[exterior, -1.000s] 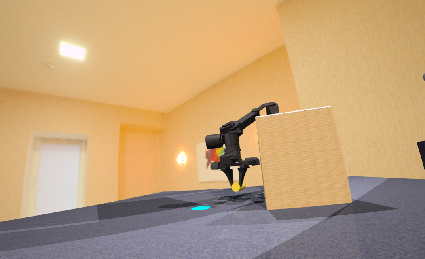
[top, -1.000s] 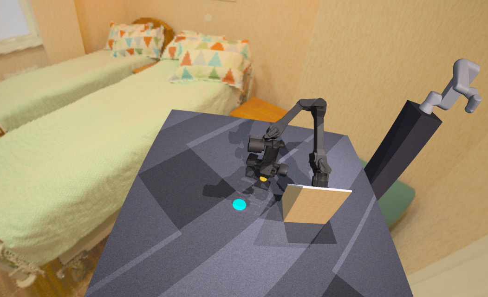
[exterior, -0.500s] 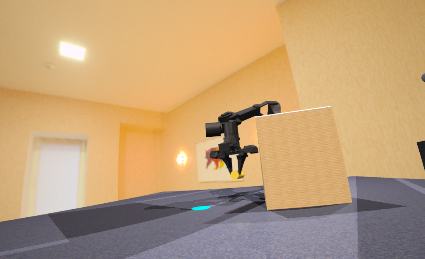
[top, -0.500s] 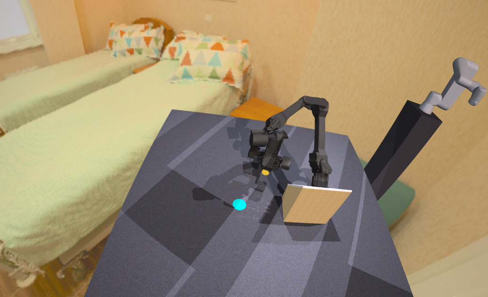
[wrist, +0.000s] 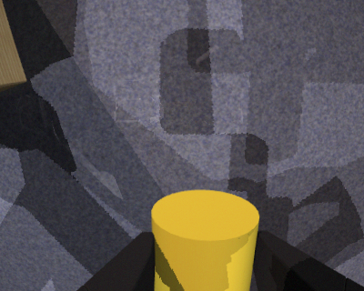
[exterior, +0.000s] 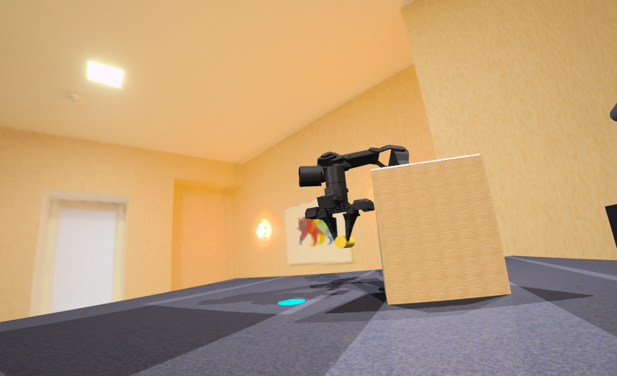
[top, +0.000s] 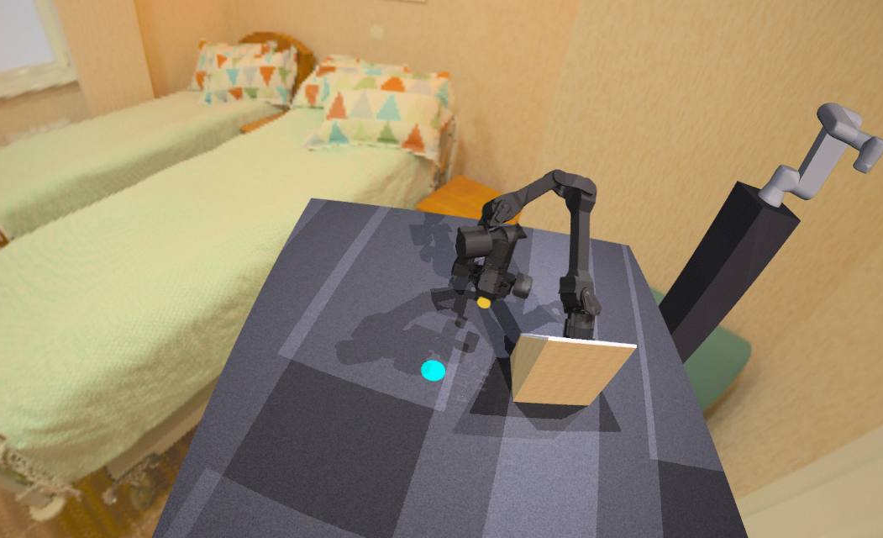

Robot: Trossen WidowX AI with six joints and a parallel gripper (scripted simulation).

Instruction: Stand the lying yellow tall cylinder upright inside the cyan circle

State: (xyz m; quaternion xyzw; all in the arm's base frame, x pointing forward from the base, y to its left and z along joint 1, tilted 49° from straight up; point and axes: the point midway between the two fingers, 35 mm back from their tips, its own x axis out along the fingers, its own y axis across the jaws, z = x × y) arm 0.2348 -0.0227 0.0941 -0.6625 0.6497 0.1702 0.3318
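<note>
The cyan circle is 90 mm ahead of my gripper tip, 150 mm to the left of it and 120 mm below it. Also, from my gripper tip: yellow cylinder (20 mm to the right).
</note>
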